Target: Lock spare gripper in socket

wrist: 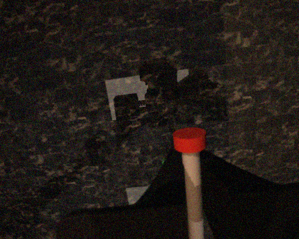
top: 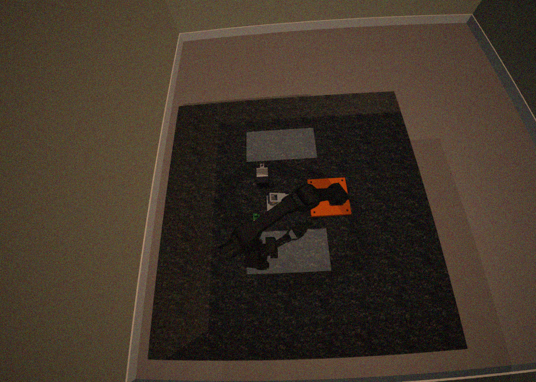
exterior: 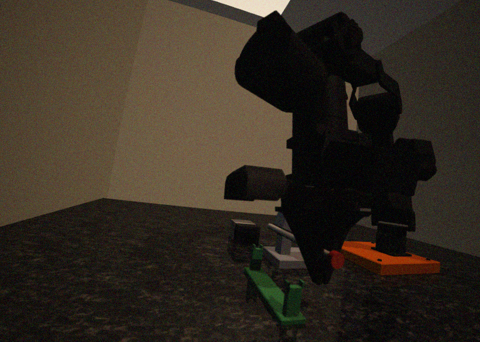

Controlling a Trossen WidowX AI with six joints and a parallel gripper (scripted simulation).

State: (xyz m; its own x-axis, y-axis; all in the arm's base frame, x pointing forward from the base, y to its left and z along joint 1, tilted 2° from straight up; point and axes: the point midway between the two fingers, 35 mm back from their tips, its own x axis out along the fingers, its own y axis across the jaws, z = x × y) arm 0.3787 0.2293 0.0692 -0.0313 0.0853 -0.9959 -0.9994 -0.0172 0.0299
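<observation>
The green rack is 10 cm to the right of my gripper tip and 4 cm below it. From my gripper tip the other things lie so: grey socket 10 cm behind, 22 cm to the right, 1 cm below; then spare gripper 3 cm behind, 38 cm to the right, 4 cm below.
</observation>
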